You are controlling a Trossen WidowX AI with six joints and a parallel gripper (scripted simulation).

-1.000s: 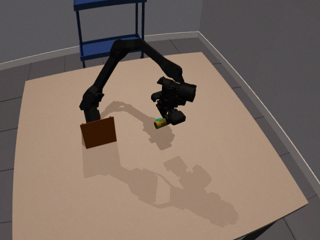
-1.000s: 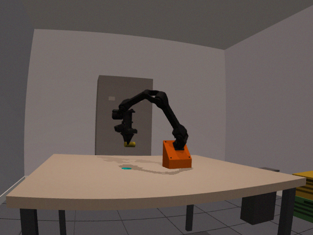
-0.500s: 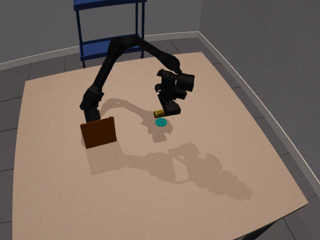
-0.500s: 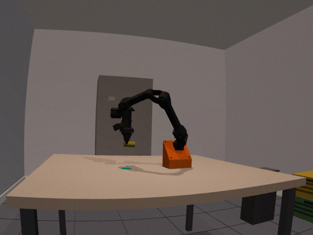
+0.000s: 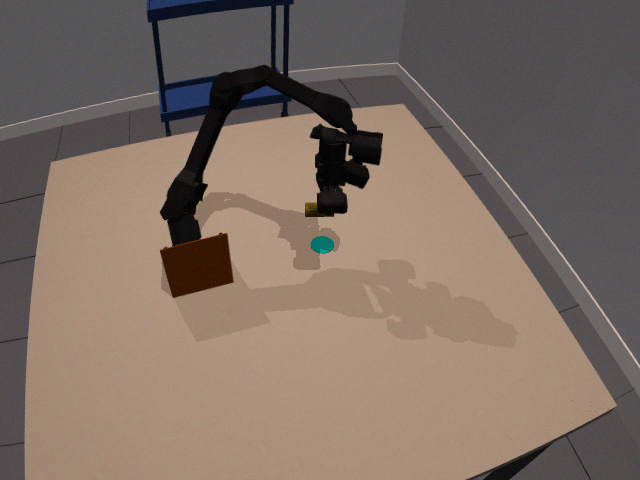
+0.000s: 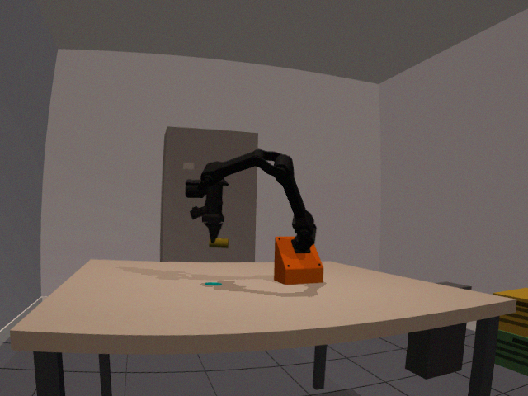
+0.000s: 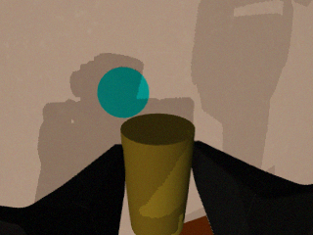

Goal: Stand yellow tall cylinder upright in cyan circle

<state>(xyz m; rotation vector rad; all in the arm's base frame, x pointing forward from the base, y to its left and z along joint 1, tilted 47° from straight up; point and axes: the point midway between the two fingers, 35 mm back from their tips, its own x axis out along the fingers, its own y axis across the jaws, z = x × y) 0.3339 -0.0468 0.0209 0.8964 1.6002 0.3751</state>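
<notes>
The cyan circle is 14 cm below my gripper tip and 3 cm to the left of it. The rest, counted from my gripper tip: yellow cylinder (2 cm behind, 1 cm to the left).
</notes>
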